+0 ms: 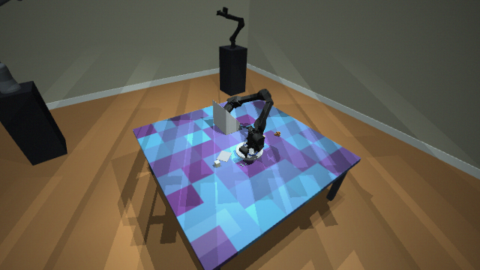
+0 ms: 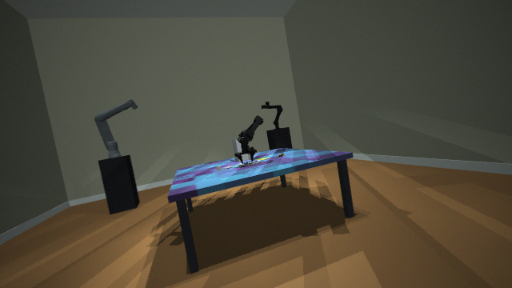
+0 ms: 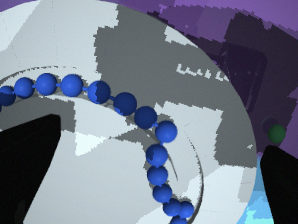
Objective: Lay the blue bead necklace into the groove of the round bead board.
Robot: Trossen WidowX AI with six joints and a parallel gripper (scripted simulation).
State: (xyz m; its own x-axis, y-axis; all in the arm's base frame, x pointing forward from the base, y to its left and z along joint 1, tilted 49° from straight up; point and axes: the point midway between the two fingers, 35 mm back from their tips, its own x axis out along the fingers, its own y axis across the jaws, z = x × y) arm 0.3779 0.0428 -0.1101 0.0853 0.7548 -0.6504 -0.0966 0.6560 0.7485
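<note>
My gripper tip is 5 cm past the round white bead board, 4 cm to the right of it and 1 cm above it. Round my gripper tip: cream cube (24 cm to the right, 7 cm behind); then yellow patch (20 cm to the left, 15 cm behind, 2 cm below); then flat grey square (14 cm to the right, 12 cm behind, 2 cm below).
</note>
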